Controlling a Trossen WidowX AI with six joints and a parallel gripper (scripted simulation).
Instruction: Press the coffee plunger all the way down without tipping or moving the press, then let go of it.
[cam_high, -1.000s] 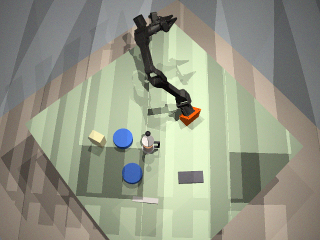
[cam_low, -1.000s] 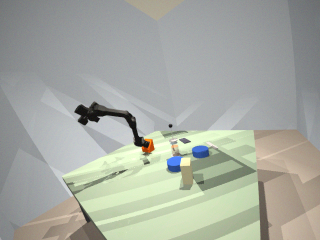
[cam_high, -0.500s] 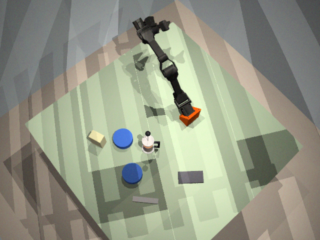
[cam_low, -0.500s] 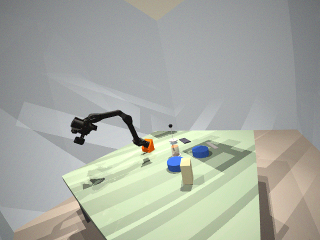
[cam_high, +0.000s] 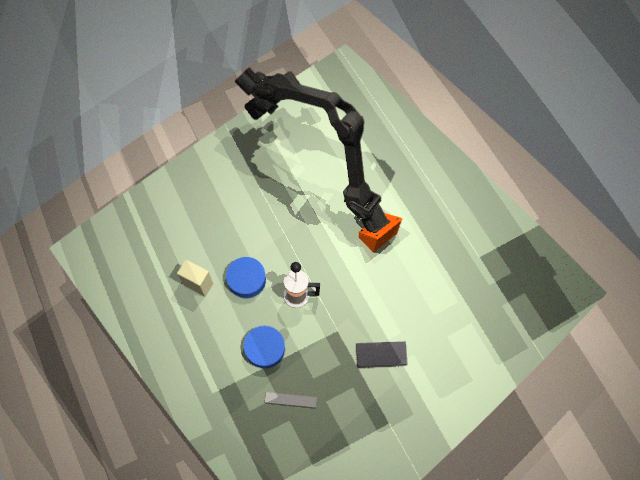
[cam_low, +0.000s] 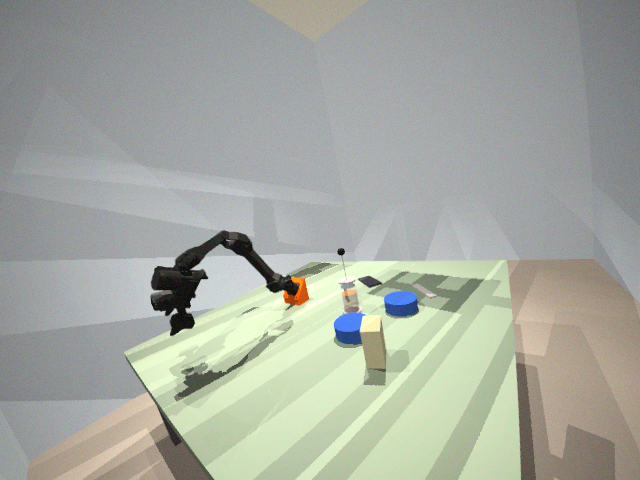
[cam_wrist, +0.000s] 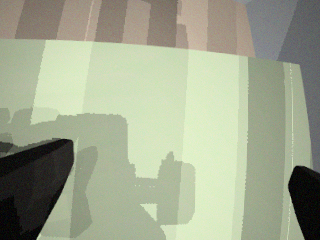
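The coffee press is 33 cm ahead of my gripper tip, 56 cm to the left of it and 3 cm below it. The rest, counted from my gripper tip: dark flat plate 25 cm ahead, 85 cm to the left, 15 cm below.
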